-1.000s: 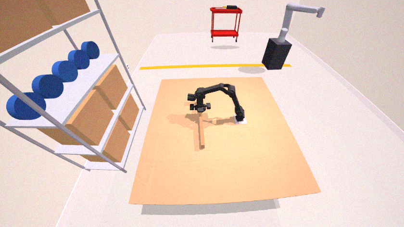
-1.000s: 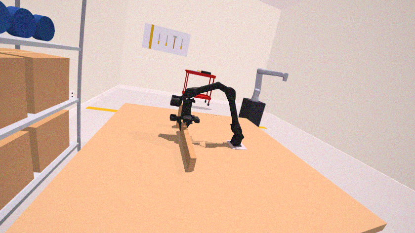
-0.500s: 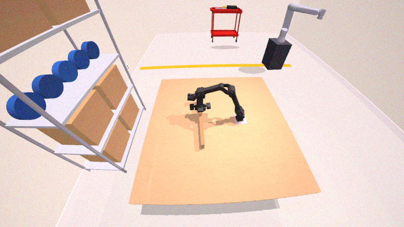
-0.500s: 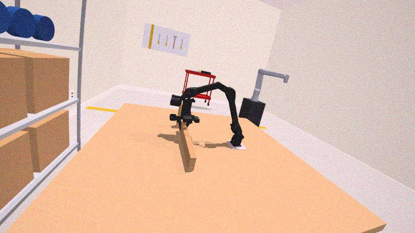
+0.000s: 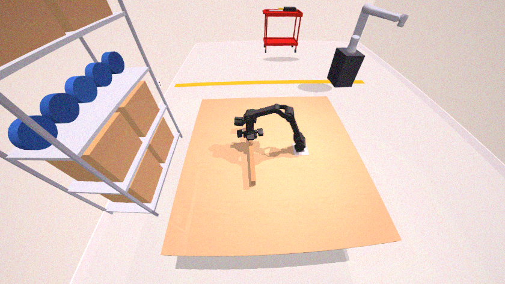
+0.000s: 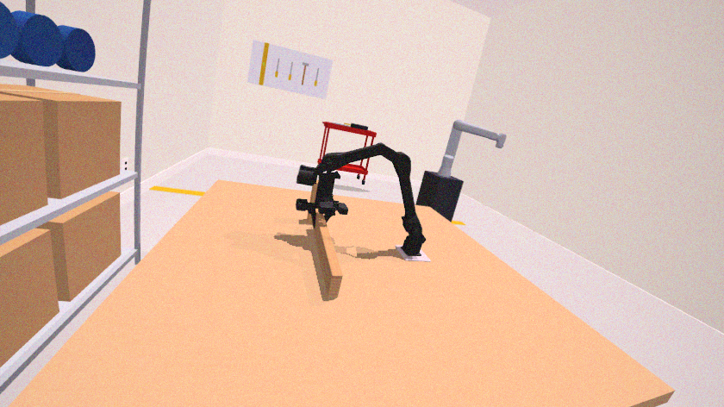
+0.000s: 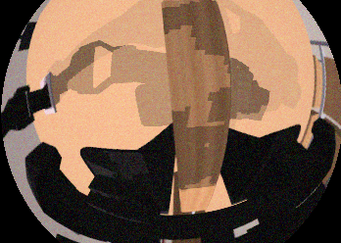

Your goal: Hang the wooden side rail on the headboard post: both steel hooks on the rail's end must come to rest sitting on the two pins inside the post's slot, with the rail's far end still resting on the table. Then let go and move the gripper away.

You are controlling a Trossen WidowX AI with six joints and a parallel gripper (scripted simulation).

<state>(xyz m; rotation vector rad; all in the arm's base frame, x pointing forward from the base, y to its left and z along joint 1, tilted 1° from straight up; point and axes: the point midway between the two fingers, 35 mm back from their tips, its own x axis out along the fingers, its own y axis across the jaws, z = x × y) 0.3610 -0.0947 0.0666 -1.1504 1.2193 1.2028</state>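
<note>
My gripper tip is 150 mm to the left of the wooden headboard post, 40 mm below it and 10 mm past it.
</note>
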